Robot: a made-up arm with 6 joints. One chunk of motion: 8 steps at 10 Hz.
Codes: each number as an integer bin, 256 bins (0 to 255) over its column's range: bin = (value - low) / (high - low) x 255, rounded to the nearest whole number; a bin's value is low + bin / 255 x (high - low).
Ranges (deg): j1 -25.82..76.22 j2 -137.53..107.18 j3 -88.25..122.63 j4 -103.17..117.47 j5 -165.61..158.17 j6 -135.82..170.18
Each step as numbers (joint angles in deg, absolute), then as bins.
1 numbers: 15.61 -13.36 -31.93 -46.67 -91.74 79.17
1 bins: 104 129 68 65 58 179
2 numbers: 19.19 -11.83 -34.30 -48.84 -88.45 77.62
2 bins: 112 131 65 63 61 178
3 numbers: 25.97 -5.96 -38.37 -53.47 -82.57 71.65
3 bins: 129 137 60 57 65 173
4 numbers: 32.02 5.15 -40.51 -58.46 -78.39 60.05
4 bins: 145 149 58 52 69 163
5 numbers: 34.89 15.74 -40.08 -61.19 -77.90 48.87
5 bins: 152 160 58 49 69 154
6 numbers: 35.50 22.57 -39.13 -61.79 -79.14 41.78
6 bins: 153 167 59 48 68 148
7 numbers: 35.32 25.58 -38.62 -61.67 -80.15 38.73
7 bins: 153 170 60 48 67 145
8 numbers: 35.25 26.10 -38.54 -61.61 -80.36 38.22
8 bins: 153 171 60 48 67 145
